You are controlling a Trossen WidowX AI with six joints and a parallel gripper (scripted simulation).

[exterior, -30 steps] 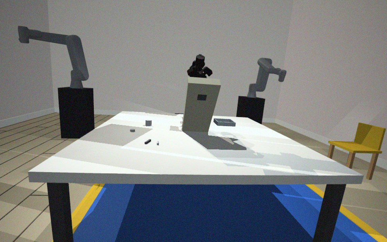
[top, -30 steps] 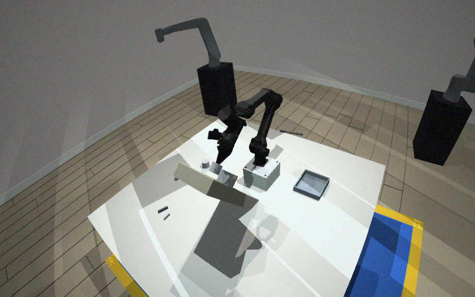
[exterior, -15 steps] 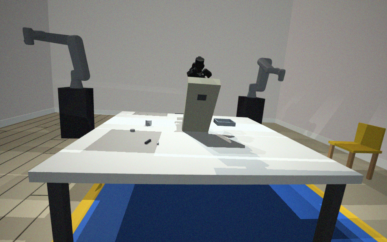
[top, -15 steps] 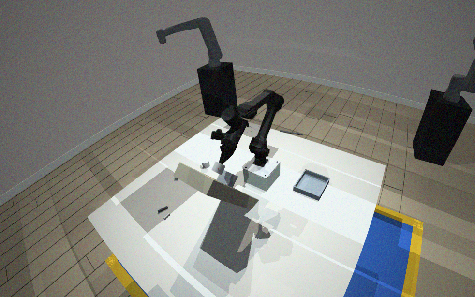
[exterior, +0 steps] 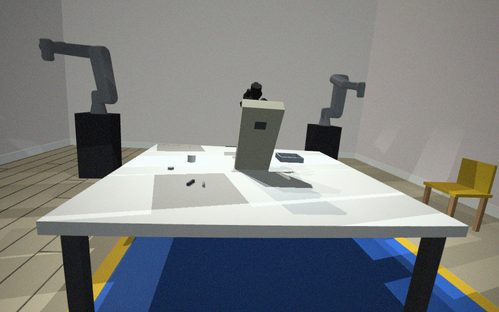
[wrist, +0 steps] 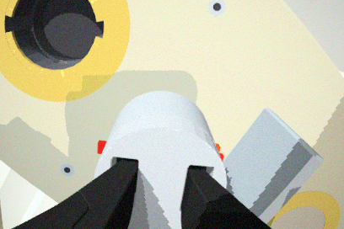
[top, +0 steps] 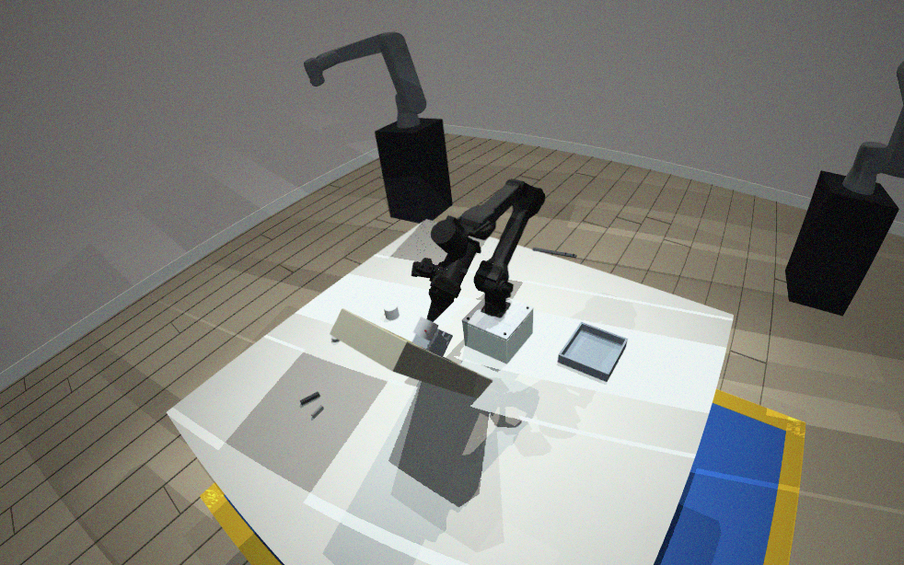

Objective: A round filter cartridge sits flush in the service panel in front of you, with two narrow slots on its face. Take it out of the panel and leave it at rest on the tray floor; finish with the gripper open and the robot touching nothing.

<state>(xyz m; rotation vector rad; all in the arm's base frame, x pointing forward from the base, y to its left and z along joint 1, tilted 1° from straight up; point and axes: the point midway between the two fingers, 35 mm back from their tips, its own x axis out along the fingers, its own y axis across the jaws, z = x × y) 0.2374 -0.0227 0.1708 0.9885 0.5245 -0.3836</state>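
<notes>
My gripper tip is 1 cm short of the round filter cartridge and 1 cm above it. From my gripper tip the other things lie so: disc: 2 cm behind, 41 cm to the right, 24 cm below; then dark grey tray: 30 cm behind, 31 cm to the left, 24 cm below.
</notes>
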